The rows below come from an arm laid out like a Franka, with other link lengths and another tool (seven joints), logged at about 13 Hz.
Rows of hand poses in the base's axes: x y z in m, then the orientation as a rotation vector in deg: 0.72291 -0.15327 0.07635 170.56 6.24 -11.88; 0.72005 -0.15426 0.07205 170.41 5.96 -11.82; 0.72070 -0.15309 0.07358 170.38 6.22 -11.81; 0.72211 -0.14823 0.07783 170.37 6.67 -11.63; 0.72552 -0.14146 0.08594 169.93 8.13 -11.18; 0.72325 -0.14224 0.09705 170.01 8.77 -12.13; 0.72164 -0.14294 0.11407 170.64 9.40 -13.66; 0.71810 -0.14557 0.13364 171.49 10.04 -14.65; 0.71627 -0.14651 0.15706 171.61 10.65 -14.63; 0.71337 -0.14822 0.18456 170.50 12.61 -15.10; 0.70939 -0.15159 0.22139 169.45 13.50 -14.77; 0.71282 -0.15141 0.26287 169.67 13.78 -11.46; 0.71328 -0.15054 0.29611 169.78 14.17 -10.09
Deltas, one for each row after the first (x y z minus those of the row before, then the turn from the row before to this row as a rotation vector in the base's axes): -0.00286 -0.00099 -0.00430 -0.17 -0.05 -0.17; 0.00065 0.00117 0.00153 -0.01 0.01 0.18; 0.00141 0.00486 0.00425 0.02 -0.10 0.31; 0.00341 0.00677 0.00811 -0.33 -0.22 1.03; -0.00227 -0.00078 0.01111 0.17 0.67 0.36; -0.00161 -0.00070 0.01702 0.74 1.05 0.26; -0.00354 -0.00263 0.01957 0.95 0.69 0.27; -0.00183 -0.00094 0.02342 0.19 0.02 0.38; -0.00290 -0.00171 0.02750 -0.84 0.40 1.40; -0.00398 -0.00337 0.03683 -0.93 -0.18 0.74; 0.00343 0.00018 0.04148 0.19 -2.19 0.36; 0.00046 0.00087 0.03324 0.15 -0.89 0.32
